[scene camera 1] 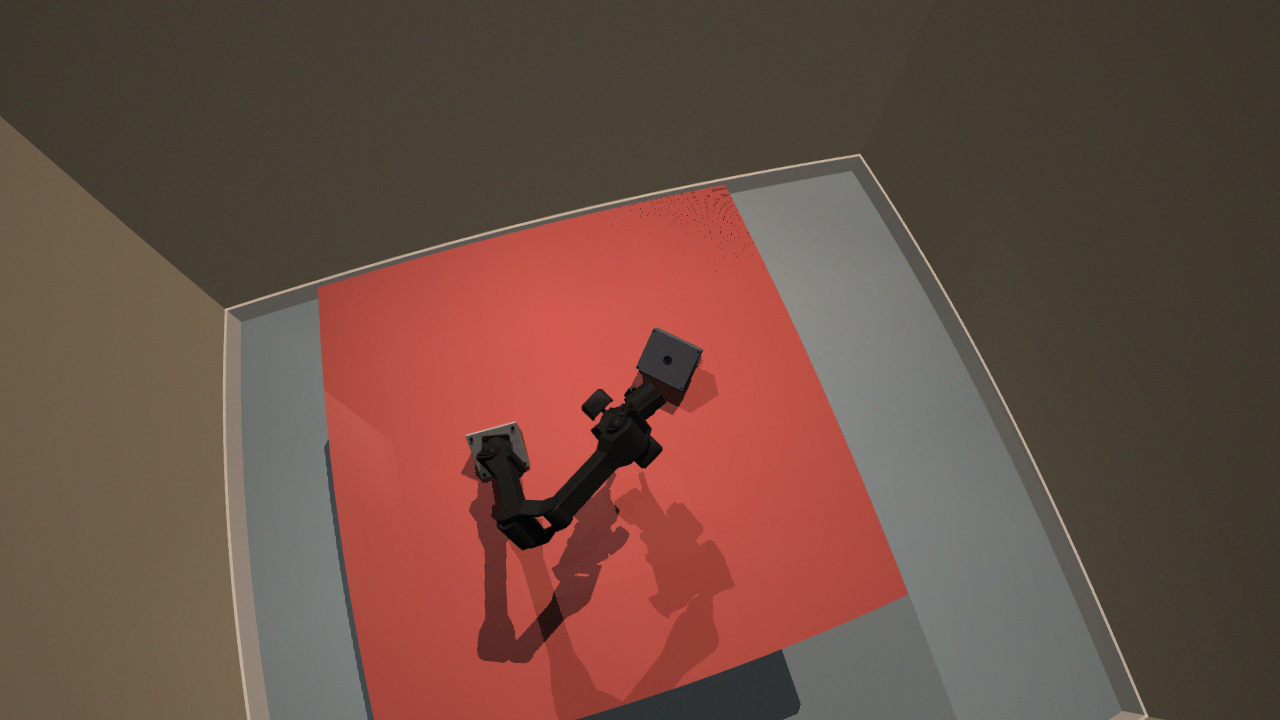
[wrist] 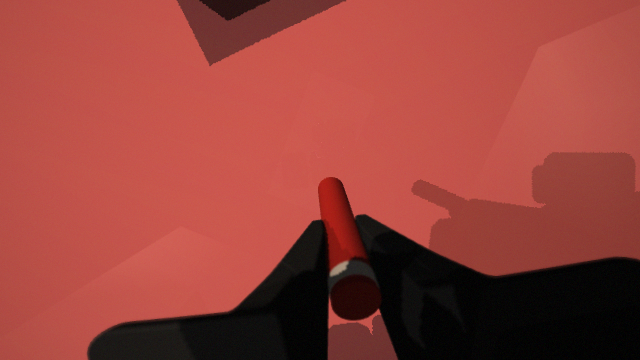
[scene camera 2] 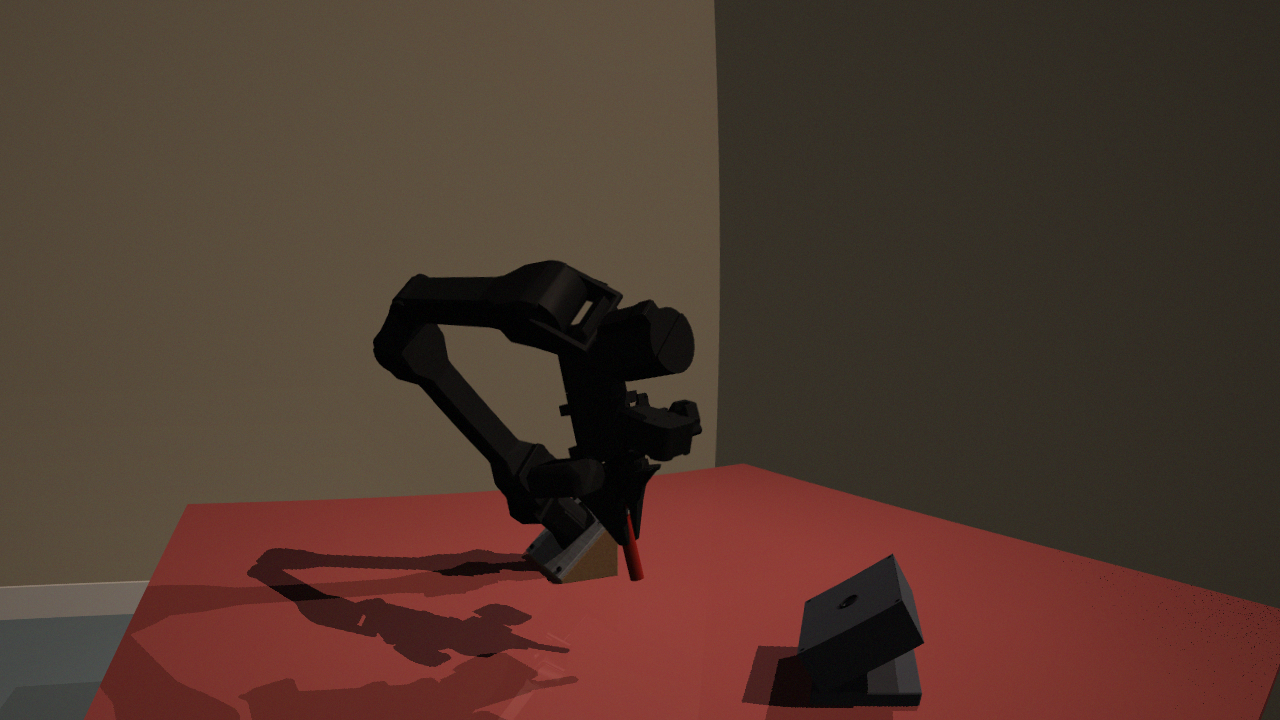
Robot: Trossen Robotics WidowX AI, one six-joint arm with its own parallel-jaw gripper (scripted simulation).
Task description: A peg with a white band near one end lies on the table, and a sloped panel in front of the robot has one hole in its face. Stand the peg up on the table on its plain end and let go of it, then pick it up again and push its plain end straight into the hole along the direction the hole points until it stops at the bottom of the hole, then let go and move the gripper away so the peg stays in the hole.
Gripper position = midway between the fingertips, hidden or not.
My gripper (scene camera 2: pixel 629 542) holds a red peg. Also in view: a dark sloped panel (scene camera 2: pixel 841 644).
My gripper shows as well in scene camera 1 (scene camera 1: pixel 625 432) and in the wrist view (wrist: pixel 339 227). The dark sloped panel shows as well in scene camera 1 (scene camera 1: pixel 685 356).
